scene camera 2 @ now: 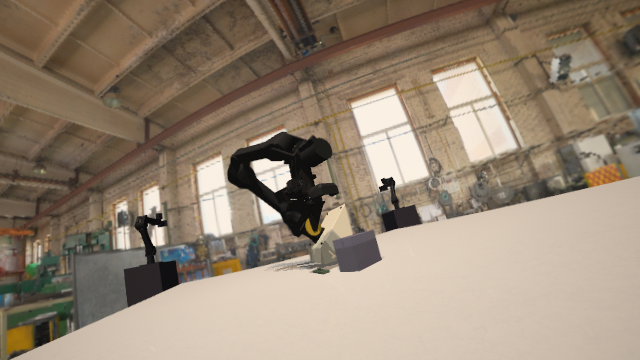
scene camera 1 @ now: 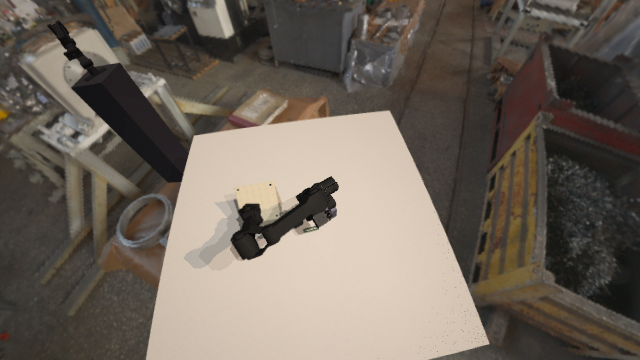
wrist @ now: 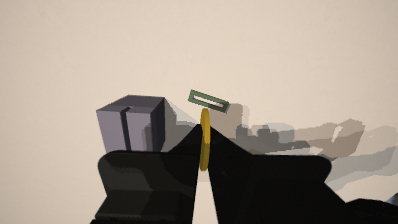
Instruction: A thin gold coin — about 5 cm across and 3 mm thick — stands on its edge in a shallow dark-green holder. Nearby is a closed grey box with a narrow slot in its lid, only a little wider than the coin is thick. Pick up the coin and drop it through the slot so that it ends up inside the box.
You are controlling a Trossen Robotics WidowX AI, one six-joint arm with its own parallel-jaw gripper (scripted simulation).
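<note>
There's a gold coin being carried by my gripper [scene camera 2: 314, 231], and you'd find that same gripper [wrist: 202, 128] in the wrist view as well.
</note>
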